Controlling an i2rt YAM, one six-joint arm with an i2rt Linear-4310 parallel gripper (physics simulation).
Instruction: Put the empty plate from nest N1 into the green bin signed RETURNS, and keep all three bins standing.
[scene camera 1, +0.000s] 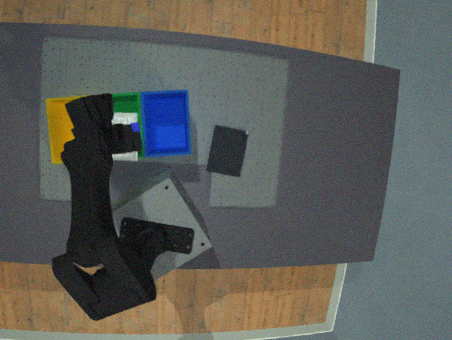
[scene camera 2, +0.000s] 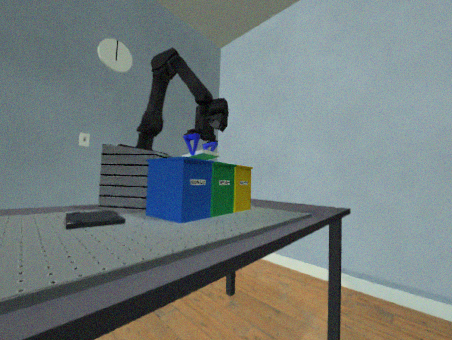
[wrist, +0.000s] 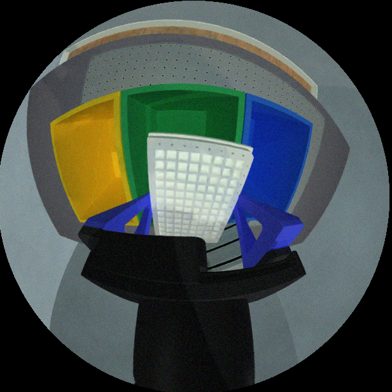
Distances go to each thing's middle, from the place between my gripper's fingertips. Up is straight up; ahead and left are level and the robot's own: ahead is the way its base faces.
Right now the green bin (scene camera 2: 222, 185) is 110 mm below my hand, 20 mm to the left of it and 20 mm ahead of it. Also, from my hand: yellow bin (scene camera 1: 59, 123): 140 mm to the left, 110 mm below, 10 mm behind; then blue bin (scene camera 2: 179, 188): 110 mm to the right, 110 mm below, 50 mm ahead; then white plate (wrist: 194, 181): 10 mm above.
